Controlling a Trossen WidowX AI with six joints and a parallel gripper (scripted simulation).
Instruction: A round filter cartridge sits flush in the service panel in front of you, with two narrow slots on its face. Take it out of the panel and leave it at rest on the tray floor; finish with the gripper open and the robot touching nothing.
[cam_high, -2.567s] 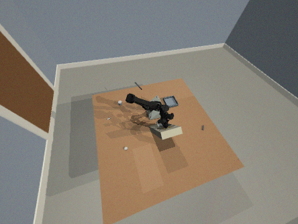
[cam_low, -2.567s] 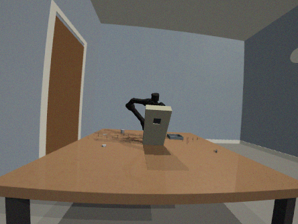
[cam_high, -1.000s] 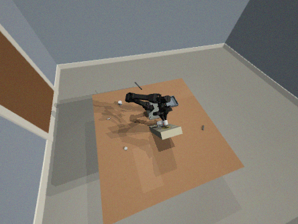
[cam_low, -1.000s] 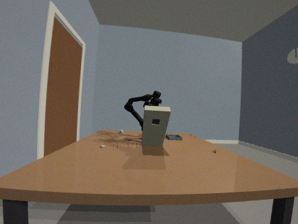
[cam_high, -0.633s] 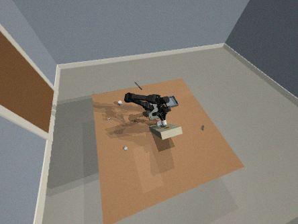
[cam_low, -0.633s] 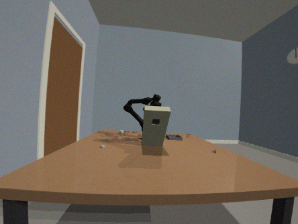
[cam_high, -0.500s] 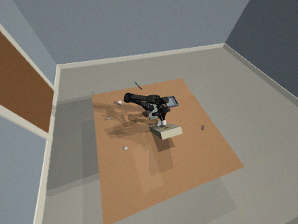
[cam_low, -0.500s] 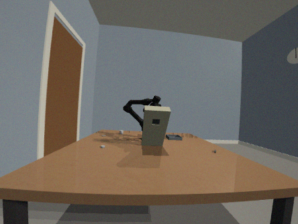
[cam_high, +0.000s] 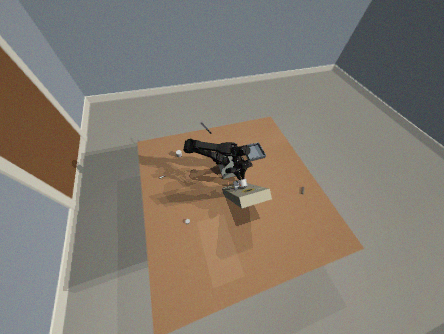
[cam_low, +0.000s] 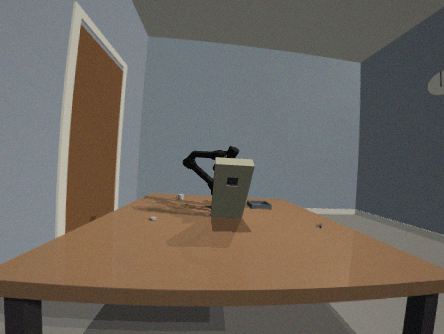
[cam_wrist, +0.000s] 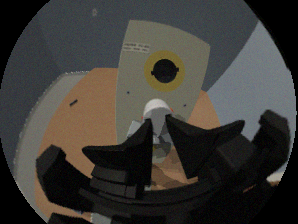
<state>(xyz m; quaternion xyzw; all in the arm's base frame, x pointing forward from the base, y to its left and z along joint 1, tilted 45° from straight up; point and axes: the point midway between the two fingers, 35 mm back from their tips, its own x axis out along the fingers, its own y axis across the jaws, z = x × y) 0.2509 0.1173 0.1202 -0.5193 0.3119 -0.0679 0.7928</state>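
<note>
Now: the round filter cartridge 10 mm below my gripper tip and 10 mm ahead of it. The rest, counted from my gripper tip: tray: 330 mm behind, 290 mm to the left, 210 mm below; then service panel: 50 mm below, 50 mm ahead.
</note>
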